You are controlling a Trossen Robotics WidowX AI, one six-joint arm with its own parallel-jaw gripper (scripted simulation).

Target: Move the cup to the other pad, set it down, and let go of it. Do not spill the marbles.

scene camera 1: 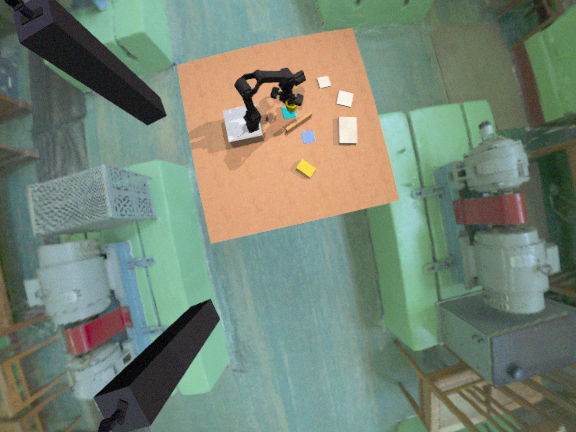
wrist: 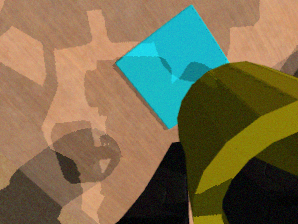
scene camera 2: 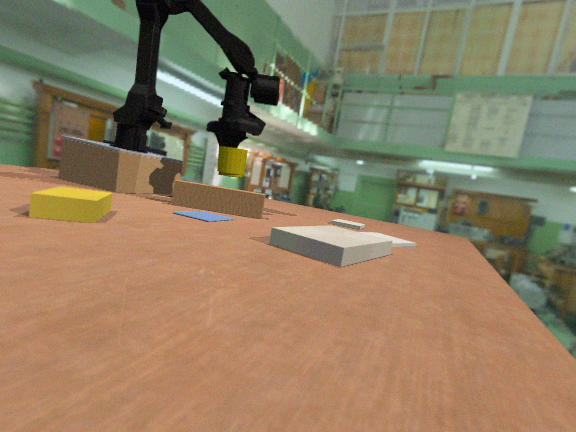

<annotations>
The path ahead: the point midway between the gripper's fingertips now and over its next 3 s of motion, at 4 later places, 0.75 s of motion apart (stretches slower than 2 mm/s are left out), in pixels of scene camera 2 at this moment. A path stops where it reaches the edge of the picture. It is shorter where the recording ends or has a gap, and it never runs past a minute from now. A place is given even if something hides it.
My gripper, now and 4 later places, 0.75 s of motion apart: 227,162; 228,166; 227,180; 225,190; 225,182
</annotations>
